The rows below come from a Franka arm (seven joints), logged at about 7 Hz.
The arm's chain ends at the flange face. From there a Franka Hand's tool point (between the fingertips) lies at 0.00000 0.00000 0.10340 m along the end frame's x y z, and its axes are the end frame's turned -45 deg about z.
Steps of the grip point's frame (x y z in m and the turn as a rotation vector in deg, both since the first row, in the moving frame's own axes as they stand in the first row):
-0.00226, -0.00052, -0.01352, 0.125, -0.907, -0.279
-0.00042, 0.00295, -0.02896, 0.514, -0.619, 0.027
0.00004, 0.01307, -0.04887, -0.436, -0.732, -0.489
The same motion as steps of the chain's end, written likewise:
-0.00065, 0.00023, -0.01351, -0.553, -0.730, -0.279
0.00323, 0.00225, -0.02895, -0.074, -0.801, 0.027
0.00964, 0.00772, -0.04886, -0.826, -0.209, -0.489

